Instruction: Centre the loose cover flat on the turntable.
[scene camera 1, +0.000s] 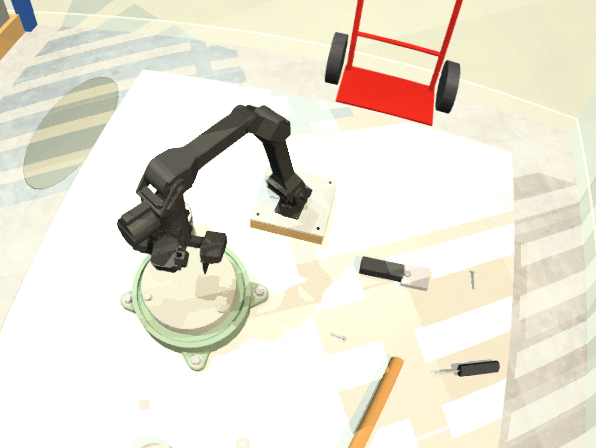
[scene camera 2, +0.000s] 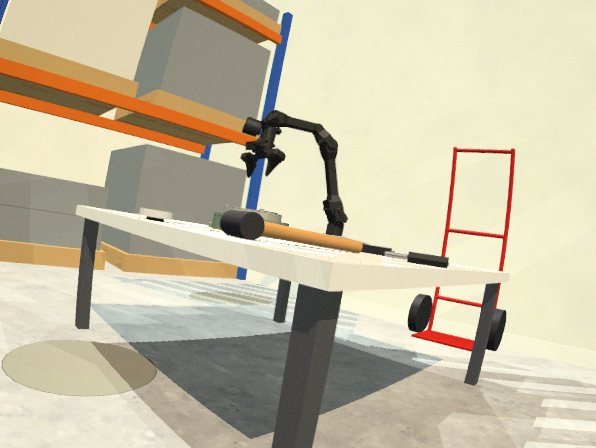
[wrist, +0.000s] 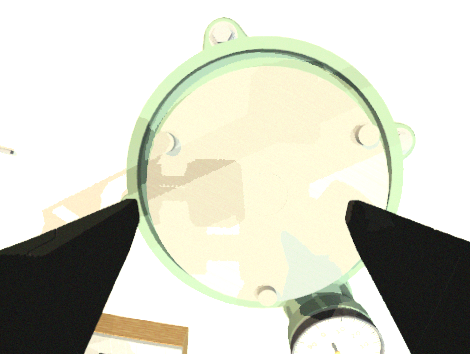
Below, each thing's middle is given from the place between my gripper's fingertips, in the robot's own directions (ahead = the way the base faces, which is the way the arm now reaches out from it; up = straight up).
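The round cover disc (scene camera 1: 188, 301) is 140 mm below my hand, and it is also 20 mm behind it and 20 mm to the right of it. Going by their middles, the disc is the nearest to my hand of the things named here. As for the hammer (scene camera 2: 248, 225), I find it 160 mm ahead of my hand, 450 mm to the left of it and 180 mm below it.
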